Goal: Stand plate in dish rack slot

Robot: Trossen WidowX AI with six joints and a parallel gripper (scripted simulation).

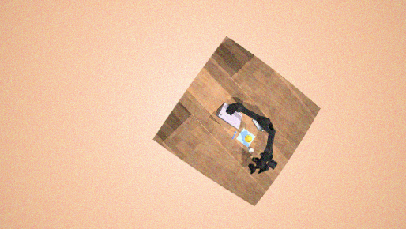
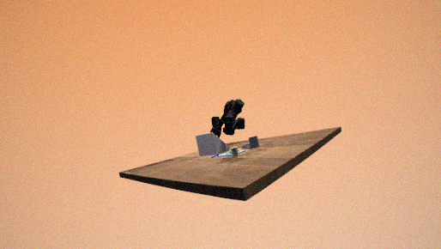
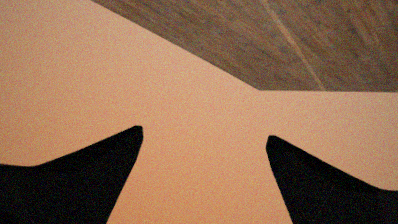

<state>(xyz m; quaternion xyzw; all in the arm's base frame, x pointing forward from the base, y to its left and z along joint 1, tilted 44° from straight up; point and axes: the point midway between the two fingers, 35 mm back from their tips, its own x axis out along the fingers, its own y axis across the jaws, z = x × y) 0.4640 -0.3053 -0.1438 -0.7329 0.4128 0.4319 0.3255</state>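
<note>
Now: gripper tip 15 cm to the right of the grey cup, 14 cm above it and 9 cm past it. Round my gripper tip: blue spoon: 30 cm behind, 20 cm to the left, 16 cm below; grey dish rack: 42 cm to the left, 15 cm behind, 14 cm below; yellow plate: 24 cm to the left, 16 cm behind, 15 cm below.
</note>
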